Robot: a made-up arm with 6 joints.
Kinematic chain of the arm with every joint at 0, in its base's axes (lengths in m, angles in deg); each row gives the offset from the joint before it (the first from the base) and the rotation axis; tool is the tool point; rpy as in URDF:
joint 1: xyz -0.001 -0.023 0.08 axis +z
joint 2: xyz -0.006 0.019 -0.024 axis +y
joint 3: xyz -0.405 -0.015 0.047 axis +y
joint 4: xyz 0.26 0.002 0.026 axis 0.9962 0 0.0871
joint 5: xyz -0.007 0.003 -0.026 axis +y
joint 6: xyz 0.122 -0.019 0.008 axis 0.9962 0 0.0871
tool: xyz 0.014 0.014 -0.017 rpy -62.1 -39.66 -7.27
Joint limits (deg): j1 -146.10..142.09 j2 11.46..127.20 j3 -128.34..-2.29 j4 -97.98..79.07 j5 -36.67..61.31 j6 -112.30..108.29
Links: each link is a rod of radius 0.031 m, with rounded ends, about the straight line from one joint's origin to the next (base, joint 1, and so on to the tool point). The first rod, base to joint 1, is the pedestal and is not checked.
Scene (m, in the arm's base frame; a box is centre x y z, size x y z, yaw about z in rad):
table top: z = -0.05
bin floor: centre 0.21 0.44 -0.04 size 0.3 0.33 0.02 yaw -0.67
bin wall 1: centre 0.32 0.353 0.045 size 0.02 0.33 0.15 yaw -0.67
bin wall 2: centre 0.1 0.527 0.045 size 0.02 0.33 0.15 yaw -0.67
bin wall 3: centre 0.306 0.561 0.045 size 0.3 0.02 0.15 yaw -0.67
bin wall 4: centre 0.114 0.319 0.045 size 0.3 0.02 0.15 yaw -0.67
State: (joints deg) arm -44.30 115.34 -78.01 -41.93 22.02 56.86
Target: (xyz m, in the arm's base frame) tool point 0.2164 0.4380 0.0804
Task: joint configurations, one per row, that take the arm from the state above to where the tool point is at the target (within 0.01 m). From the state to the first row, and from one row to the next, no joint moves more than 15 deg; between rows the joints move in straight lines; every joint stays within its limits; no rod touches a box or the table.
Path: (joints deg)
1: -30.54 114.45 -78.34 -40.90 19.94 57.15
2: -16.78 113.56 -78.67 -39.86 17.85 57.45
3: -3.01 112.68 -79.00 -38.83 15.77 57.74
4: 10.75 111.79 -79.32 -37.80 13.68 58.04
5: 24.51 110.90 -79.65 -36.77 11.60 58.33
6: 38.27 110.01 -79.98 -35.73 9.52 58.63
7: 52.04 109.12 -80.31 -34.70 7.43 58.92
8: 65.80 108.23 -80.64 -33.67 5.35 59.22
9: 66.03 122.85 -74.54 -33.39 7.03 58.91

